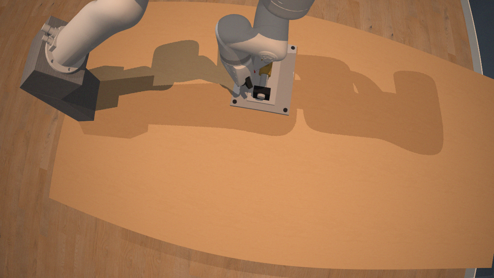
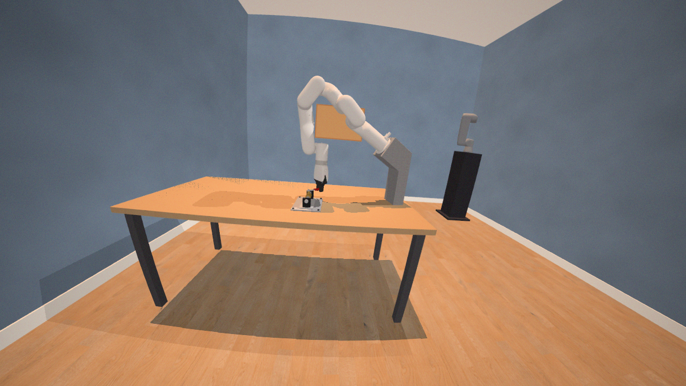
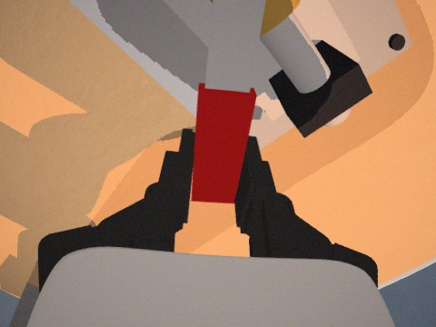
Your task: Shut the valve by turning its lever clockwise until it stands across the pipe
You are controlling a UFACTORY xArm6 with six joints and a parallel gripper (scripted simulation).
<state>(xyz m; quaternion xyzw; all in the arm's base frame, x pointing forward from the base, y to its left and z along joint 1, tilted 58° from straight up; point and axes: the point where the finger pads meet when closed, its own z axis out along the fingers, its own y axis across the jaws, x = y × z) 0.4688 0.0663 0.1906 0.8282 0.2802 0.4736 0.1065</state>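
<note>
My hand is 4 cm short of the lever and 4 cm to the right of it.
</note>
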